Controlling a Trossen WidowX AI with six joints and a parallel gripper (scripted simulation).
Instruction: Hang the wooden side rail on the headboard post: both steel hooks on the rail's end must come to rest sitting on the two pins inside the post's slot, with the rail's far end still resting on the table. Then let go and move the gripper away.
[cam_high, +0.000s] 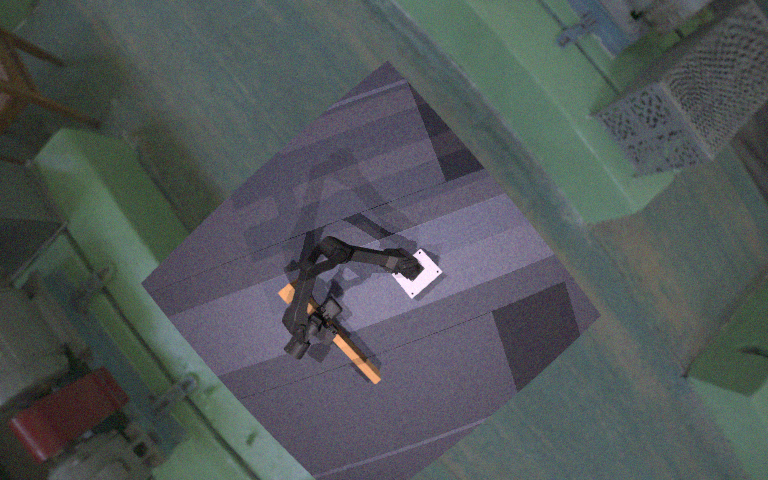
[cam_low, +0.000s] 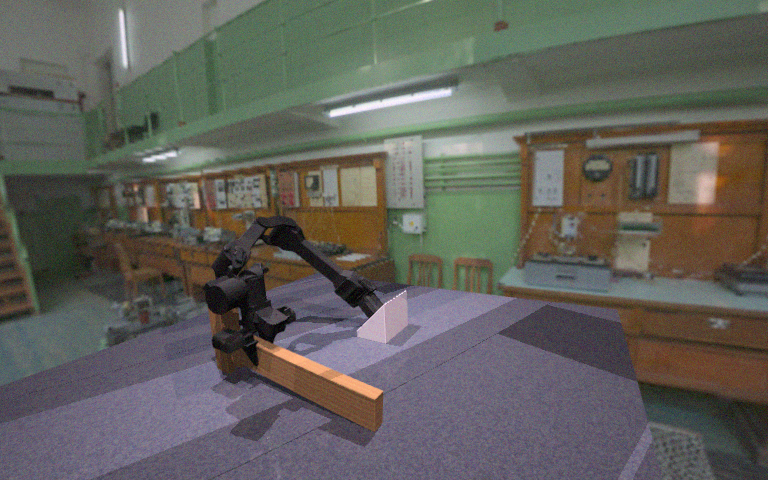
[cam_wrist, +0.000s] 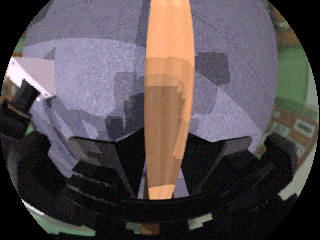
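Now: the wooden headboard post 10 mm behind my gripper tip, 120 mm to the right of it and 40 mm above it.
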